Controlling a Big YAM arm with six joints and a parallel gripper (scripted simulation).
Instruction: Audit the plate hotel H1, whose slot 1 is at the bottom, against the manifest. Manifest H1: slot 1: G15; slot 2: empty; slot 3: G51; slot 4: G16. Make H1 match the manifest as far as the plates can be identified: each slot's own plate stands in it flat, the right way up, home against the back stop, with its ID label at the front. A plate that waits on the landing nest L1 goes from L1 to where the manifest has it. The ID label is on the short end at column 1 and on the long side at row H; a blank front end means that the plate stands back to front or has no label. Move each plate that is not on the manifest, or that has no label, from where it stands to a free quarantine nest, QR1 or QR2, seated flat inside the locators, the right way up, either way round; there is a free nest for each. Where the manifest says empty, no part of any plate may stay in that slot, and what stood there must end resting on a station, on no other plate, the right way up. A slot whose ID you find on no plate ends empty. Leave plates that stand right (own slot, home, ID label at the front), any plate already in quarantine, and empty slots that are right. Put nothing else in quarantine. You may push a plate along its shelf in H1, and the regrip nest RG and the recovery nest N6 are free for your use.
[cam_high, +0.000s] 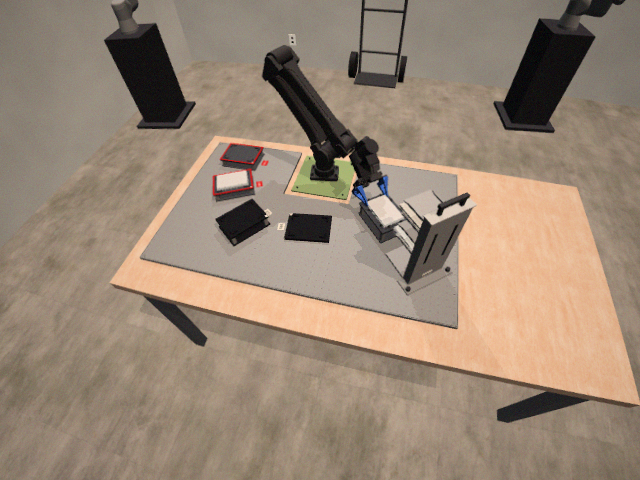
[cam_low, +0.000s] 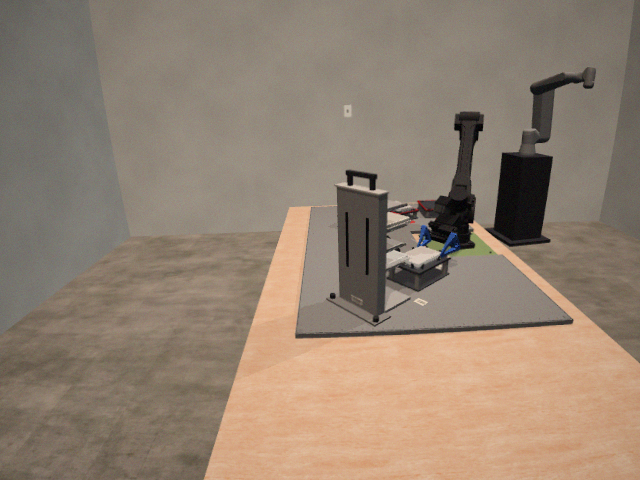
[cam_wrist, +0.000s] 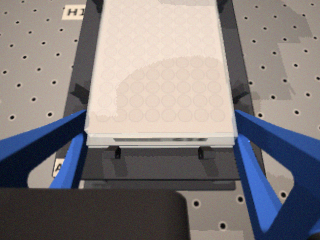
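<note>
The dark raised RG nest is 50 mm ahead of my hand, 30 mm to the left of it and 10 mm below it. The rest, counted from my hand: black N6 nest (100 mm ahead, 250 mm to the right, 60 mm below); then white plate labelled G51 (190 mm ahead, 120 mm to the left, 150 mm above); then H1 tag (100 mm ahead, 180 mm to the left, 70 mm below).
</note>
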